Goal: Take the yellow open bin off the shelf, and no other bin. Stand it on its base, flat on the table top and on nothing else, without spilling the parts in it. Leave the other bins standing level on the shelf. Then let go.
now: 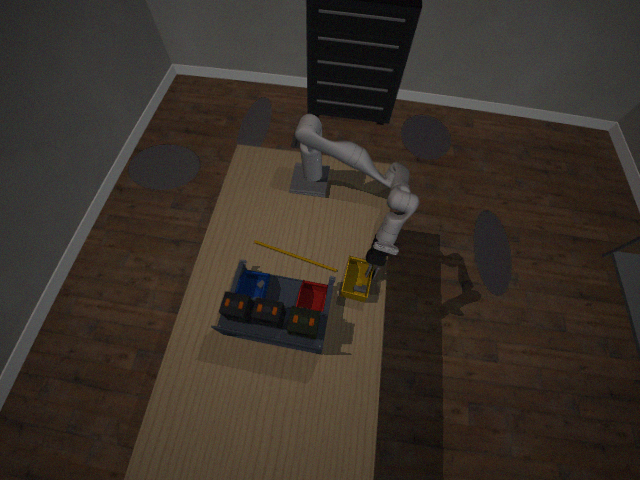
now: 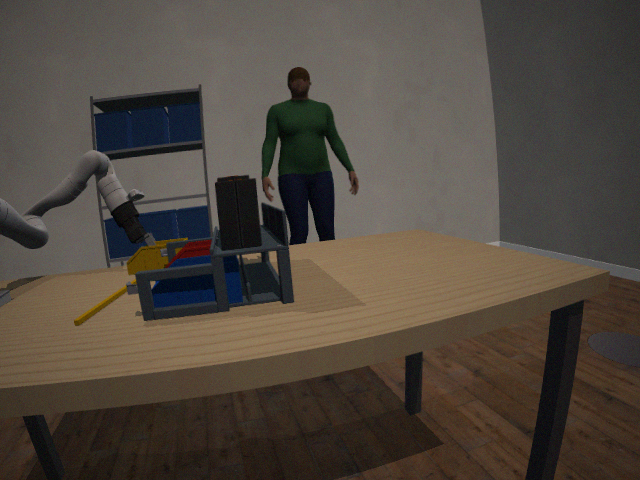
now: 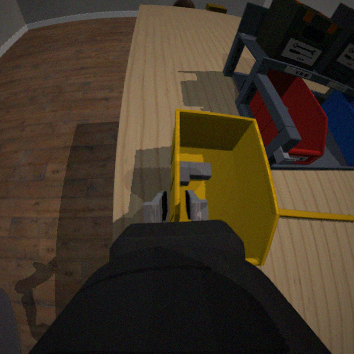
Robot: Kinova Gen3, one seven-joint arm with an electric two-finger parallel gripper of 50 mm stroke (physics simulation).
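Frame: origin at the arm's base, x ahead, y left, z up, level; millimetres.
Seen in the pictures: gripper, fingertip midpoint: (image 1: 369, 276) (image 3: 175, 200); arm's base, link origin: (image 1: 312, 174).
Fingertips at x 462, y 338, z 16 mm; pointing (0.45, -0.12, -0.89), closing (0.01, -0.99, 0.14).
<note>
Pixels of each thing's middle, then the offset from my fingertips to it. Level surfaces: height alone.
- yellow open bin, body centre: (image 3: 215, 190) (image 2: 158, 255) (image 1: 357, 277) 12 mm ahead, 47 mm right, 2 mm down
- table top, surface height: 39 mm down
- red bin, body centre: (image 3: 285, 112) (image 2: 201, 258) (image 1: 311, 302) 157 mm ahead, 205 mm right, 4 mm up
- blue bin, body centre: (image 2: 195, 281) (image 1: 251, 291) 164 mm ahead, 441 mm right, 4 mm up
- thin yellow strip, body centre: (image 2: 118, 293) (image 3: 346, 217) (image 1: 294, 255) 36 mm back, 320 mm right, 34 mm down
The yellow open bin (image 1: 356, 276) (image 2: 147, 259) (image 3: 230, 185) is off the shelf, upright beside its end. It appears to rest on the table top (image 1: 351, 387) (image 2: 413, 273) (image 3: 155, 60); its underside is hidden. Grey parts (image 1: 360, 288) (image 3: 200, 171) lie inside it. My gripper (image 1: 372, 272) (image 2: 149, 241) (image 3: 175, 200) is partly open, its fingers apart on either side of the bin's side wall, with gaps showing. The red bin (image 1: 312, 296) (image 2: 195, 249) (image 3: 305, 120) and the blue bin (image 1: 251, 284) (image 2: 186, 291) (image 3: 340, 112) stand on the shelf (image 1: 261, 335) (image 2: 222, 284) (image 3: 272, 107).
Dark cases (image 1: 268, 312) (image 2: 237, 214) (image 3: 300, 37) stand on the shelf's upper level. A thin yellow strip (image 1: 295, 255) (image 2: 103, 307) (image 3: 317, 215) lies on the table in front of the shelf. The table's side edge is close to the yellow bin. A person (image 2: 302, 134) stands beyond the table.
</note>
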